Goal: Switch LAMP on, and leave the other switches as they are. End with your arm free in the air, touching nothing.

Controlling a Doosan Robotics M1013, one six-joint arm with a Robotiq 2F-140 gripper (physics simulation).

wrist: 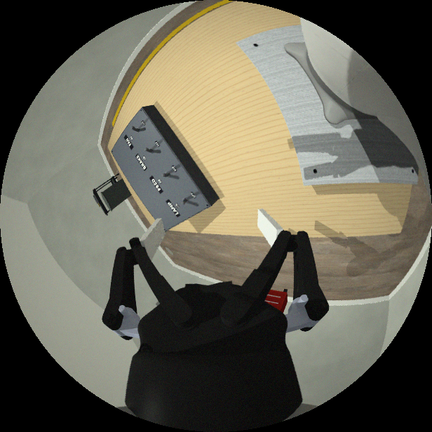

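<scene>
A dark grey switch box [134, 172] lies at an angle on the wooden table, left of the middle in the wrist view. It has several small toggle switches in a row, labelled FAN, BRAKE, FEED and LAMP. The LAMP switch [191, 199] is at the end of the row nearest the gripper, beside its LAMP label [173, 208]. Its lever is small, and I cannot tell its setting for sure. My gripper [209, 222] is wide open with nothing between its pale fingertips. The left fingertip shows close to the box's lower corner in the picture; their height gap is unclear.
The table [240, 110] carries a brushed metal plate [275, 75] at upper right, with the pale robot base [327, 60] over it. A small black framed object [116, 194] shows beyond the table edge beside the box. A red object [276, 300] is partly hidden behind the gripper.
</scene>
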